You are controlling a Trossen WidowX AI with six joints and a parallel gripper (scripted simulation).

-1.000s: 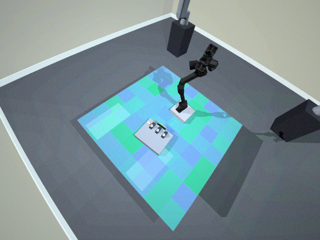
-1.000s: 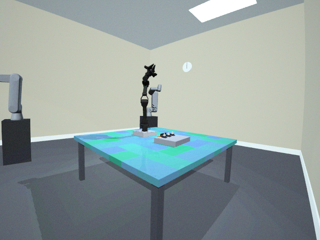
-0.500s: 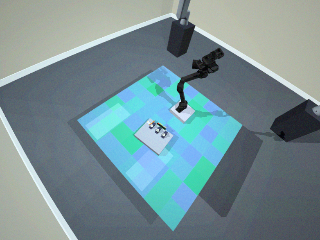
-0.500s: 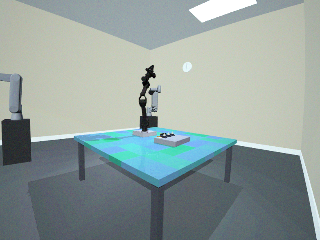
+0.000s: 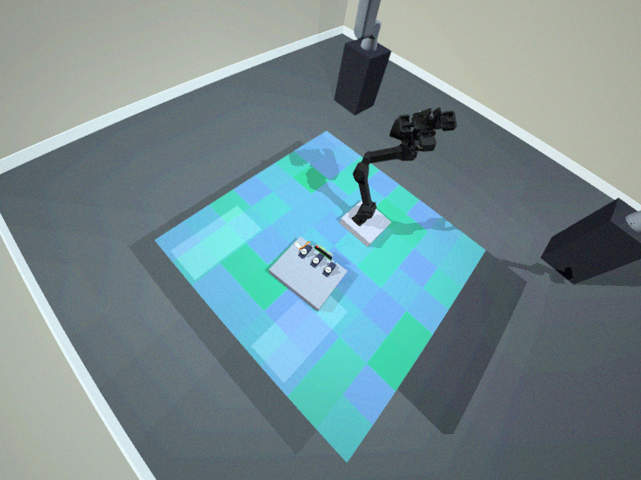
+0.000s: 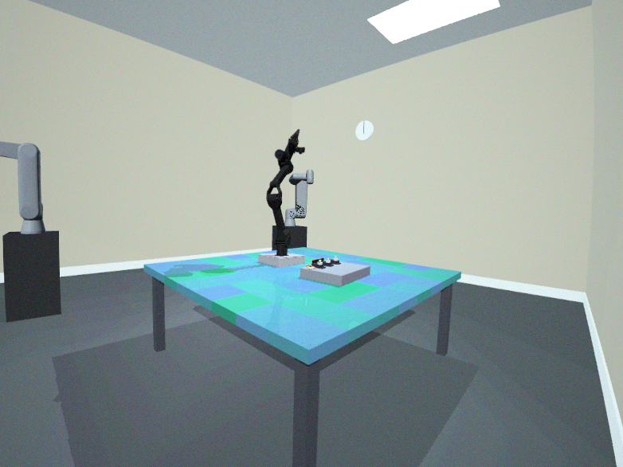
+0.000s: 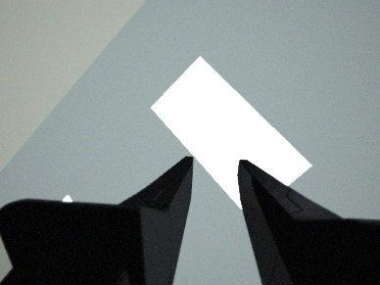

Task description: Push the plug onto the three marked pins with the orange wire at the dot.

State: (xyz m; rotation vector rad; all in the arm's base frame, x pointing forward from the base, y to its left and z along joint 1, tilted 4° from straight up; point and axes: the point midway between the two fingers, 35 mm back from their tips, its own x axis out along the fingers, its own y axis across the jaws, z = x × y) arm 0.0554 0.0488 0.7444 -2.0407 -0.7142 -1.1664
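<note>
My gripper tip is 270 mm short of the red band, 110 mm to the left of it and 750 mm above it. The rest, counted from my gripper tip: grey printed holder (420 mm ahead, 40 mm to the right, 800 mm below); white dot (270 mm ahead, 100 mm to the right, 750 mm below).
</note>
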